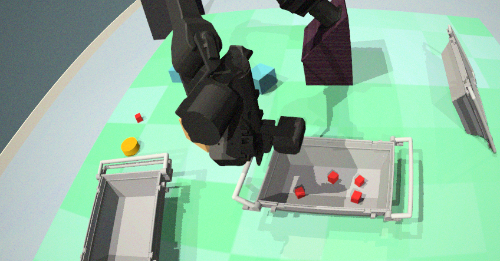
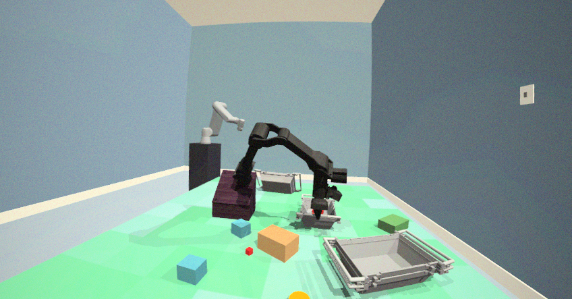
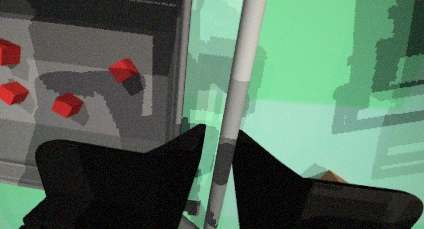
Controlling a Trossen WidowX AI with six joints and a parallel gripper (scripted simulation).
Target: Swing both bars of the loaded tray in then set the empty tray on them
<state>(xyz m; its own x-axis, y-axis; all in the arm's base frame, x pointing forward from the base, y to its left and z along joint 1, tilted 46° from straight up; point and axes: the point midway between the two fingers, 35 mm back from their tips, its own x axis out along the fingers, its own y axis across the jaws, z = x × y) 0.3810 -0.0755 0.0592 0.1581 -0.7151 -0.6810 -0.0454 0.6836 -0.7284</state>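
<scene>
The grey tray lies 300 mm behind my gripper tip, 480 mm to the left of it and 10 mm above it. The rest, counted from my gripper tip: green block: 340 mm ahead, 120 mm to the left, 40 mm below; then yellow disc: 20 mm behind, 350 mm to the right, 50 mm below; then orange box: 130 mm behind, 150 mm to the right, 30 mm below.
</scene>
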